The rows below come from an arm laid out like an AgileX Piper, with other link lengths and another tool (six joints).
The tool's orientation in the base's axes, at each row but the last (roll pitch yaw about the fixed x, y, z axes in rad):
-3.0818, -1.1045, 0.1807
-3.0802, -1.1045, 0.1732
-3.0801, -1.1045, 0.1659
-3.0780, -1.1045, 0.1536
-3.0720, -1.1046, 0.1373
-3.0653, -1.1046, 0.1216
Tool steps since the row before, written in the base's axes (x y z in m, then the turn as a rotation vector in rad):
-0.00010, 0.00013, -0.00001, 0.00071, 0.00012, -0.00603
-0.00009, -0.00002, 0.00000, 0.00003, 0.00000, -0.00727
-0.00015, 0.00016, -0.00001, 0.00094, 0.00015, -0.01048
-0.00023, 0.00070, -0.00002, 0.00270, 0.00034, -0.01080
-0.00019, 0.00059, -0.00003, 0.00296, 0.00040, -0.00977
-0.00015, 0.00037, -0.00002, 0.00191, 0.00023, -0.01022
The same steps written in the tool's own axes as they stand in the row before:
-0.00004, -0.00015, -0.00005, -0.00506, 0.00021, 0.00335
-0.00004, 0.00000, -0.00008, -0.00648, 0.00021, 0.00329
-0.00006, -0.00019, -0.00009, -0.00893, 0.00035, 0.00555
-0.00007, -0.00073, -0.00005, -0.00842, 0.00054, 0.00727
-0.00008, -0.00061, -0.00004, -0.00738, 0.00050, 0.00704
-0.00006, -0.00039, -0.00005, -0.00826, 0.00048, 0.00629

